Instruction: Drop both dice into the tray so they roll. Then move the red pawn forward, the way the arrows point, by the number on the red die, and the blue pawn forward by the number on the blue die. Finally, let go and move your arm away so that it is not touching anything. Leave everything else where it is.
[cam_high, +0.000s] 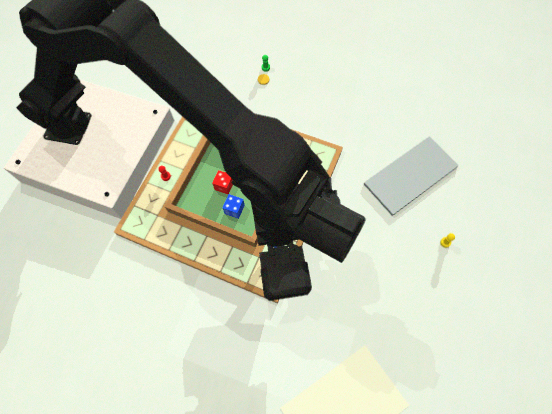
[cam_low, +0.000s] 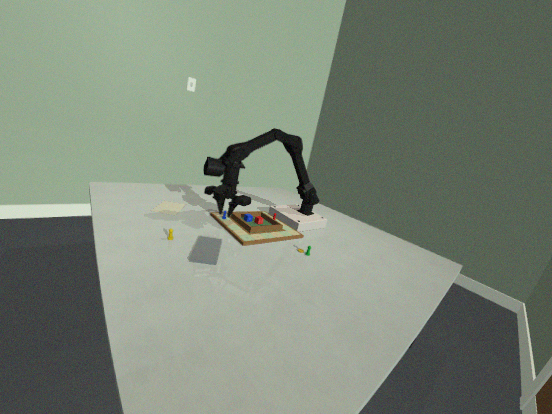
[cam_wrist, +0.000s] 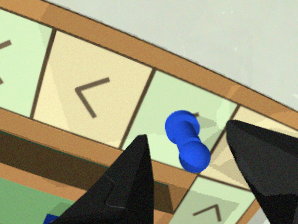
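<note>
Right now the blue pawn is right at my gripper tip. Also, from my gripper tip: pale yellow sheet 200 mm to the right, 130 mm ahead, 20 mm below; then green tray 100 mm behind, 90 mm to the left, 20 mm below; then red pawn 210 mm behind, 90 mm to the left.
</note>
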